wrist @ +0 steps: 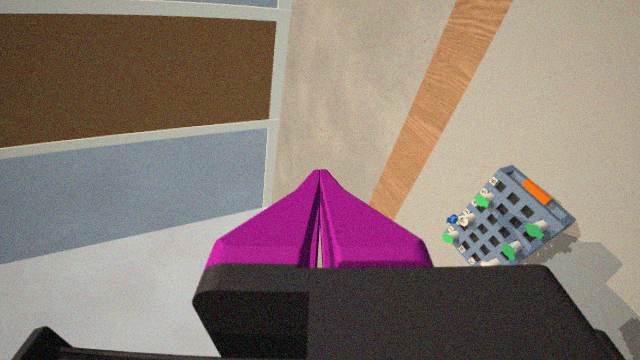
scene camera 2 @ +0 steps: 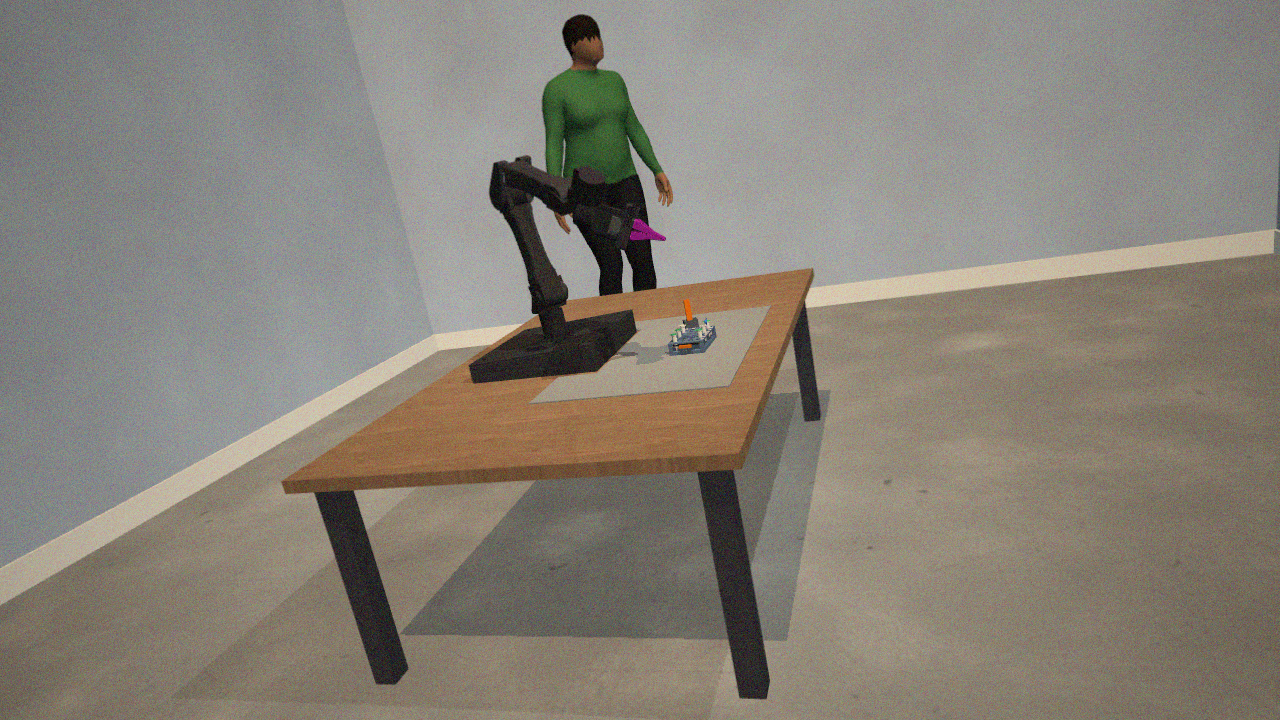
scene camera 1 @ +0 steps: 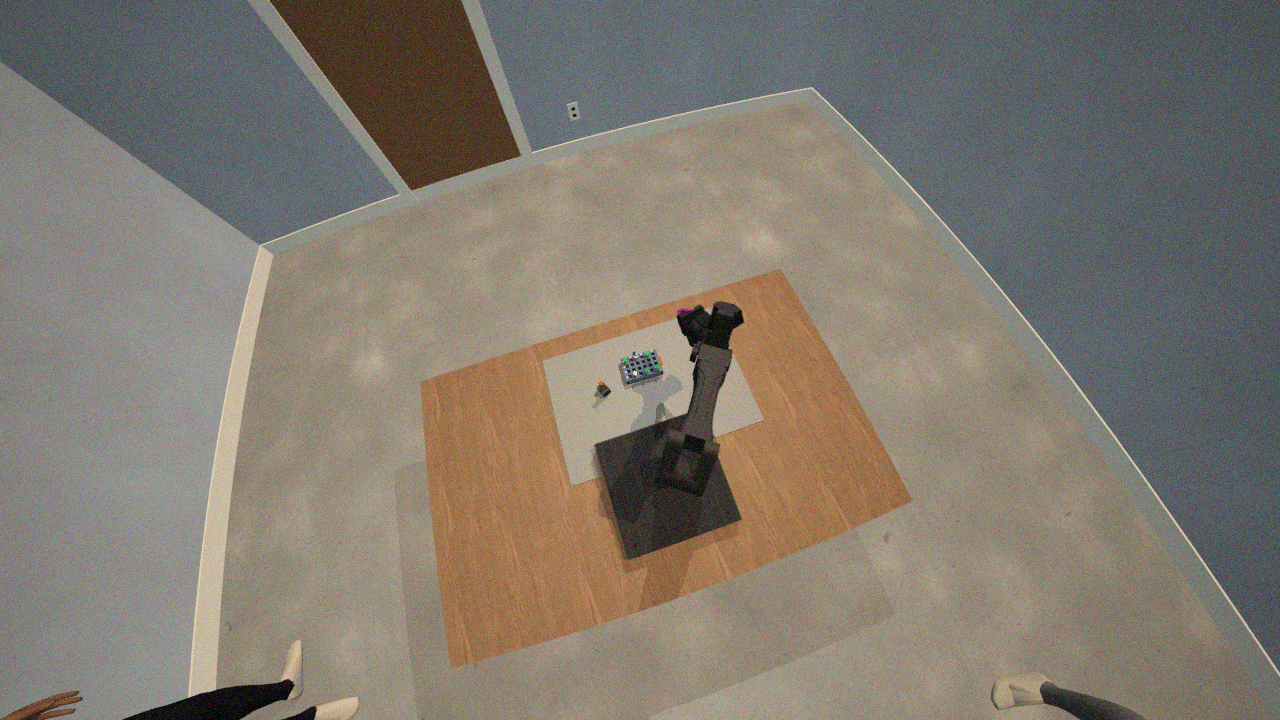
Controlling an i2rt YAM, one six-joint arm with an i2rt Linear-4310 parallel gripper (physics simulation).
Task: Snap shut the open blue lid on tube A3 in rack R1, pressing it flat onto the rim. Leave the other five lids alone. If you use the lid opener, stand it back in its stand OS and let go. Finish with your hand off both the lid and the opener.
my gripper: wrist; scene camera 2; scene camera 1 679, 310
same spot on my gripper: [scene camera 2: 627, 233] = [wrist: 381, 295]
same spot on grey mat: [scene camera 1: 584, 417] = [scene camera 2: 676, 324]
